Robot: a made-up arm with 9 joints.
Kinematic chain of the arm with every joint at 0, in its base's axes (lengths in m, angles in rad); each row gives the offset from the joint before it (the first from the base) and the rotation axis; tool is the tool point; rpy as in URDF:
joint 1: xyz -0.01 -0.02 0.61 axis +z
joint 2: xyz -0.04 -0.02 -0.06 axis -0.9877 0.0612 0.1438
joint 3: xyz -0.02 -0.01 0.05 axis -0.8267 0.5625 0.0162
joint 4: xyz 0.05 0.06 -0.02 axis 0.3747 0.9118 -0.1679
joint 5: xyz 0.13 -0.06 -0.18 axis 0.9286 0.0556 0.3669
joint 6: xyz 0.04 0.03 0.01 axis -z
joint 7: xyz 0.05 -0.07 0 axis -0.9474 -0.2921 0.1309
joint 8: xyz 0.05 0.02 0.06 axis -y
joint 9: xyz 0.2 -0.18 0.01 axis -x
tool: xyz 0.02 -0.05 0.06 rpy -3.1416 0 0
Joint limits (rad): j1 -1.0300..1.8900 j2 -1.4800..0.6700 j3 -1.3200..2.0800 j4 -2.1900..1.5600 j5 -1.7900..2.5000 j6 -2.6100..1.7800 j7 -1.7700..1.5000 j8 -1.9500..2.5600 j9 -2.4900..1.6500
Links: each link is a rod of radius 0.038 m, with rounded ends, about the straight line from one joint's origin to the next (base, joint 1, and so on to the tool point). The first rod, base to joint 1, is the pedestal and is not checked.
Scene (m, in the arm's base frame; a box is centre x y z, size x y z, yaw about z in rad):
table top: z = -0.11
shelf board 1: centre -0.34 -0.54 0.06 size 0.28 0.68 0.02 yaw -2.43
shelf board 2: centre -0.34 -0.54 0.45 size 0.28 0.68 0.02 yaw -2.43
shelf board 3: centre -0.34 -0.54 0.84 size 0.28 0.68 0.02 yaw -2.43
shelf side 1: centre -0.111 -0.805 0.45 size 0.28 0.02 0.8 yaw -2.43
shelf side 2: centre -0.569 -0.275 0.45 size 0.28 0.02 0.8 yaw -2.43
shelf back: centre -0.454 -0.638 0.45 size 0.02 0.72 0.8 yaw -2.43
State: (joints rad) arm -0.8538 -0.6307 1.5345 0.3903 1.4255 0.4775 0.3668 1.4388 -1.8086
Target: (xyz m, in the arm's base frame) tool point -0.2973 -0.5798 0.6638
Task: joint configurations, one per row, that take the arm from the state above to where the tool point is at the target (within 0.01 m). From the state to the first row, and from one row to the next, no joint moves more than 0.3 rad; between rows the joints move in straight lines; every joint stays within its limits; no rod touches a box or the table.
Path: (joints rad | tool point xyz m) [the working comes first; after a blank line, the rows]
Joints at the target: -1.0300 -1.1133 0.0550 -1.1730 1.2622 0.1721 0.2288 1.1728 -1.6670
Straight joint move there: clear.

1: -0.8832 -0.7111 1.2879 0.1297 1.3983 0.4266 0.3438 1.3945 -1.7850 | -0.2463 -0.4150 0.1600
2: -0.9125 -0.7916 1.0413 -0.1308 1.3711 0.3757 0.3208 1.3501 -1.7614 | -0.0655 -0.4637 0.1721
3: -0.9419 -0.8720 0.7947 -0.3914 1.3439 0.3248 0.2978 1.3058 -1.7378 | 0.0435 -0.5299 0.2825
4: -0.9713 -0.9524 0.5482 -0.6519 1.3167 0.2739 0.2748 1.2615 -1.7142 | 0.0365 -0.5941 0.4404
5: -1.0006 -1.0328 0.3016 -0.9125 1.2894 0.2230 0.2518 1.2172 -1.6906 | -0.0902 -0.6223 0.5842
6: -1.0300 -1.1133 0.0550 -1.1730 1.2622 0.1721 0.2288 1.1728 -1.6670 | -0.2973 -0.5798 0.6638

